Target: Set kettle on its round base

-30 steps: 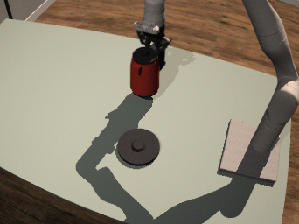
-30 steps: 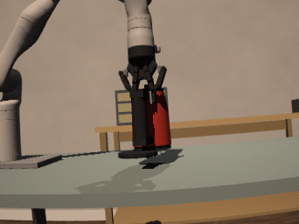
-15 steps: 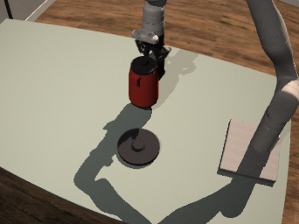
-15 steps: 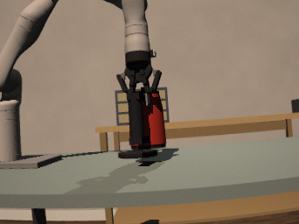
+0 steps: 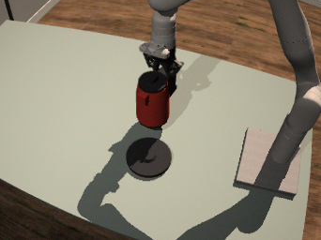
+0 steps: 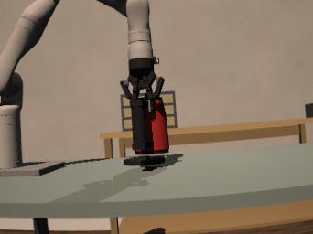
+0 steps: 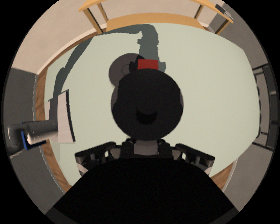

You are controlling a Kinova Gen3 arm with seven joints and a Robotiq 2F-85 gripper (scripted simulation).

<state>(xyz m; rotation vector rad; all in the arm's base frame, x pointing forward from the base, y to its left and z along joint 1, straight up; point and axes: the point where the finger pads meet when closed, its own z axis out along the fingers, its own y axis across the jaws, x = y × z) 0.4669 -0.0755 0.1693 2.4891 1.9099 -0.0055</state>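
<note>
Right now the red kettle is 5 cm below my hand, 3 cm to the left of it and 1 cm ahead of it. From my hand the other things lie so: round dark base (20 cm to the left, 17 cm below, 1 cm behind).
</note>
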